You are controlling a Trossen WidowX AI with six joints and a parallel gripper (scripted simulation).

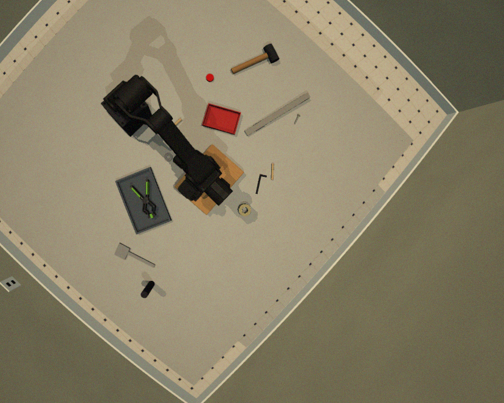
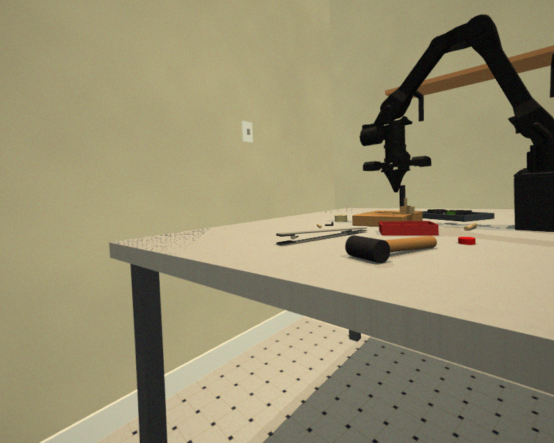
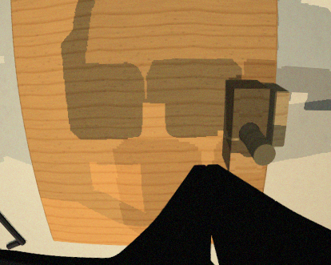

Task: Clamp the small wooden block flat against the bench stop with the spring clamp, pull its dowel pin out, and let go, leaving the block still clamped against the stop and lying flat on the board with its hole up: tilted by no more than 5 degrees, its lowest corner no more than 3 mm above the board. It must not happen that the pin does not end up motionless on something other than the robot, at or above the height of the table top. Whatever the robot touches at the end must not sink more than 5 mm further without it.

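Now: hand 8 cm above the dowel pin and 3 cm past it. Round my hand: small wooden block: 9 cm below, 3 cm behind; then wooden board: 12 cm below, 3 cm ahead; then bench stop: 9 cm below, 4 cm behind.
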